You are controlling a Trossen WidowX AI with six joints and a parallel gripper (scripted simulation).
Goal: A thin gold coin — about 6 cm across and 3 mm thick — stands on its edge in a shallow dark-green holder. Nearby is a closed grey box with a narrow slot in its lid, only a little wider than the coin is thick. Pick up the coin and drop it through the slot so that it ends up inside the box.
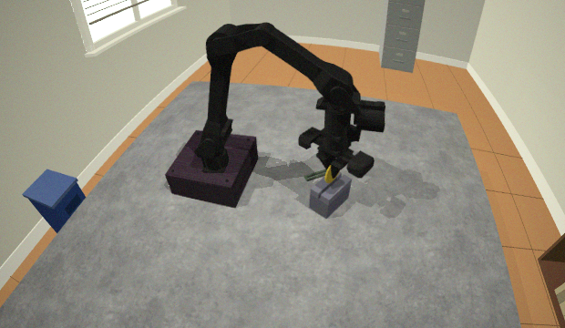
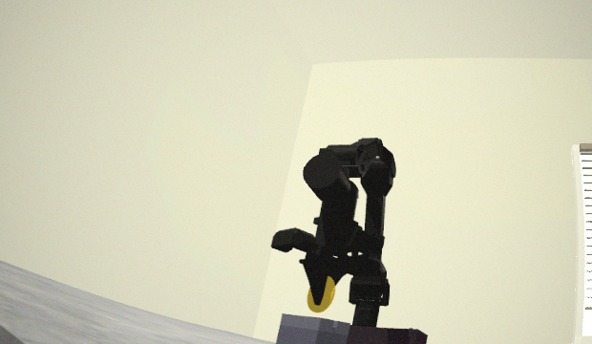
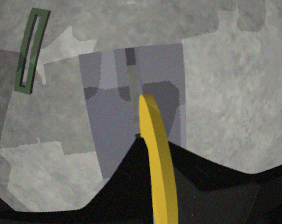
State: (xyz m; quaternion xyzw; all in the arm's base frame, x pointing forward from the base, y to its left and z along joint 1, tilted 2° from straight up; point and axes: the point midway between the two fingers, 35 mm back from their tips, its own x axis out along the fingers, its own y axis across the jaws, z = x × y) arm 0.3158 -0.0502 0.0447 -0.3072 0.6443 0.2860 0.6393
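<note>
My gripper tip is now 2 cm below the gold coin.
</note>
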